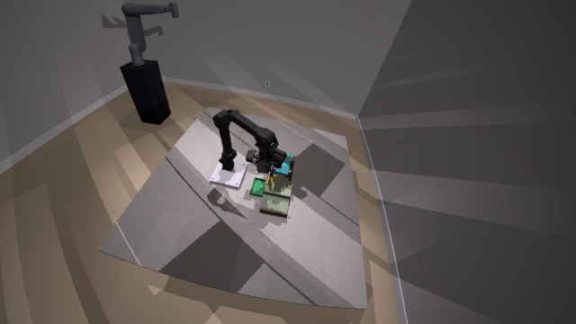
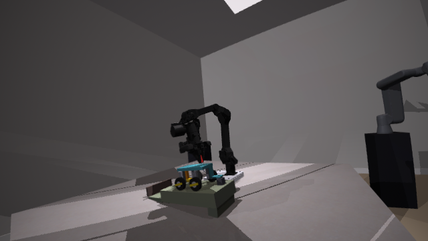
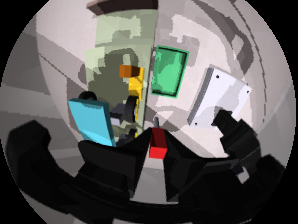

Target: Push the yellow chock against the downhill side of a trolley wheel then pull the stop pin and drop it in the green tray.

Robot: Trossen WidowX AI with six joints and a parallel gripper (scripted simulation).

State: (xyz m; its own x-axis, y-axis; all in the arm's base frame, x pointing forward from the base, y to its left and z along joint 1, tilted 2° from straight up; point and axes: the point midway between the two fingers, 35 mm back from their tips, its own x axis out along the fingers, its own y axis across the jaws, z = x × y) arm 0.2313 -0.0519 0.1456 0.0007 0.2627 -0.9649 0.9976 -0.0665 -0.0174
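Now: the yellow chock 6 cm below my gripper tip, 4 cm to the right of it and 4 cm ahead of it. Also, from my gripper tip: pale green ramp 10 cm below, 10 cm ahead, 4 cm to the left; trolley 10 cm ahead, 4 cm to the left, 3 cm below; red-headed stop pin right at my gripper tip.
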